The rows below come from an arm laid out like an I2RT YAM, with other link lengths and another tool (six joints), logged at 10 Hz.
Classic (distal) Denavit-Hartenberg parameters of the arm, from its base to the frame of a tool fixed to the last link. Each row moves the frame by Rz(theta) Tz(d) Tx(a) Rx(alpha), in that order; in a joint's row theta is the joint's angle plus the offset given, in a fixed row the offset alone. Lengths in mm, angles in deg.
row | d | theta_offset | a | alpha
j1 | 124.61 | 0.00 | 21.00 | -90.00
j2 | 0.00 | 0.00 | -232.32 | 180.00
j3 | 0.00 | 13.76 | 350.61 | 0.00
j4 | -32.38 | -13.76 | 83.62 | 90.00
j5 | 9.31 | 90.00 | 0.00 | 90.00
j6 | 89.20 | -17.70 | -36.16 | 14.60
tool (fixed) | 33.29 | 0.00 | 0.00 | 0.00
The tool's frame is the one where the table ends.
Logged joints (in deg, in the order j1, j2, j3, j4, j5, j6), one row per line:
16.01, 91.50, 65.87, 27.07, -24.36, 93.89
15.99, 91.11, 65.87, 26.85, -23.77, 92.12
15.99, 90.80, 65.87, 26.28, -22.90, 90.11
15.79, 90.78, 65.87, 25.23, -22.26, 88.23
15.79, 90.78, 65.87, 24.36, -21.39, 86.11
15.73, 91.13, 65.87, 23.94, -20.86, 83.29
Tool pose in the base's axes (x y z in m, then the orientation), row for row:
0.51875, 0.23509, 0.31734, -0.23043, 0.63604, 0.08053, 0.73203
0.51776, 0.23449, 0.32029, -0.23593, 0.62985, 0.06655, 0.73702
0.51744, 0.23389, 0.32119, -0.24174, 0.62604, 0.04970, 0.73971
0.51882, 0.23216, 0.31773, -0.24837, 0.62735, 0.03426, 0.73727
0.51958, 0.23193, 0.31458, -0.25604, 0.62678, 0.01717, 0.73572
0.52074, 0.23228, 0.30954, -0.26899, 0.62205, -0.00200, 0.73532
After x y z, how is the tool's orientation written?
As a quaternion, x y z w.
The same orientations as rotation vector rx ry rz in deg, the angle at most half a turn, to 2 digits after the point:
-29.05, 80.18, 10.15
-29.69, 79.25, 8.37
-30.39, 78.69, 6.25
-31.25, 78.93, 4.31
-32.23, 78.91, 2.16
-33.87, 78.32, -0.25

